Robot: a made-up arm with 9 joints.
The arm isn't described. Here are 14 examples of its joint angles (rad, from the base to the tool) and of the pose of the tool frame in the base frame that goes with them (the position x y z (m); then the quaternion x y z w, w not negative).
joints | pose
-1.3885 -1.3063 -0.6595 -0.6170 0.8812 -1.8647 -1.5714 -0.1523 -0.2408 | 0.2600 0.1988 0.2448 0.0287 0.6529 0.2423 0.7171
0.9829 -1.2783 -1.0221 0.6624 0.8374 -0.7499 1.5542 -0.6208 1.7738 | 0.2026 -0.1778 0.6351 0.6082 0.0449 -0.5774 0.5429
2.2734 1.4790 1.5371 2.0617 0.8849 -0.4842 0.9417 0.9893 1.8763 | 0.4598 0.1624 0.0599 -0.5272 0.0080 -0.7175 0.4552
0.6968 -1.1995 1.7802 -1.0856 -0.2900 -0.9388 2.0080 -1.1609 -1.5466 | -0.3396 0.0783 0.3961 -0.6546 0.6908 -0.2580 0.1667
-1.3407 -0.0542 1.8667 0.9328 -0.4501 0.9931 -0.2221 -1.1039 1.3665 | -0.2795 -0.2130 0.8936 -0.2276 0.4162 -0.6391 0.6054
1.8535 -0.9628 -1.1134 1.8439 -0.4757 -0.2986 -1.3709 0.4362 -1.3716 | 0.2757 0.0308 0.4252 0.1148 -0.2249 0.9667 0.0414
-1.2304 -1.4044 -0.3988 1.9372 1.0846 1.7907 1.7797 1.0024 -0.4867 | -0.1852 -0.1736 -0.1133 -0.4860 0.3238 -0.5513 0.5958
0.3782 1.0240 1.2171 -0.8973 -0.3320 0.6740 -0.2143 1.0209 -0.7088 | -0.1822 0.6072 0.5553 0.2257 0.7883 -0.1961 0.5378
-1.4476 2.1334 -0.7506 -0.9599 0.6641 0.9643 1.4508 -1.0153 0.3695 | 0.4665 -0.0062 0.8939 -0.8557 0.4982 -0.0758 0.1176
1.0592 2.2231 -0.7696 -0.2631 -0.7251 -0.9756 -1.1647 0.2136 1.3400 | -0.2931 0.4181 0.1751 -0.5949 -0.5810 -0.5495 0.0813
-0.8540 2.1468 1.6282 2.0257 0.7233 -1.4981 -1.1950 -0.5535 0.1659 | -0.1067 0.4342 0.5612 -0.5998 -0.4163 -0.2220 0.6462
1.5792 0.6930 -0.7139 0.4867 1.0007 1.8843 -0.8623 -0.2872 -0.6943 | -0.1245 -0.3210 -0.0806 -0.7996 -0.3867 -0.0447 0.4572
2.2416 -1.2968 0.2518 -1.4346 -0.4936 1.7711 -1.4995 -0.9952 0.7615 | -0.4531 -0.1311 0.0702 -0.1478 0.4773 -0.3153 0.8068
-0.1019 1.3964 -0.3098 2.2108 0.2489 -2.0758 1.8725 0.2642 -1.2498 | -0.4176 0.0752 0.2571 0.3814 0.6455 -0.2286 0.6210
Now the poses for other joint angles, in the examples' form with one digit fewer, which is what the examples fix.
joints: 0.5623 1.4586 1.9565 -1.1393 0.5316 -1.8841 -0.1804 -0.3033 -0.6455
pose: -0.015 0.166 0.577 -0.100 -0.248 0.025 0.963
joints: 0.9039 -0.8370 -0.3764 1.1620 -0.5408 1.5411 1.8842 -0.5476 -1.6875
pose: 0.454 -0.209 0.470 -0.043 -0.955 -0.290 0.048
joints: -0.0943 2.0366 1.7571 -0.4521 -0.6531 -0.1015 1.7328 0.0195 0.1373
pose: 0.372 0.187 0.351 -0.484 -0.291 -0.273 0.778
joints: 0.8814 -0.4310 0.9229 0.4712 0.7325 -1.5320 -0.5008 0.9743 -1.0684
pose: -0.192 -0.127 0.202 -0.015 -0.338 -0.624 0.705
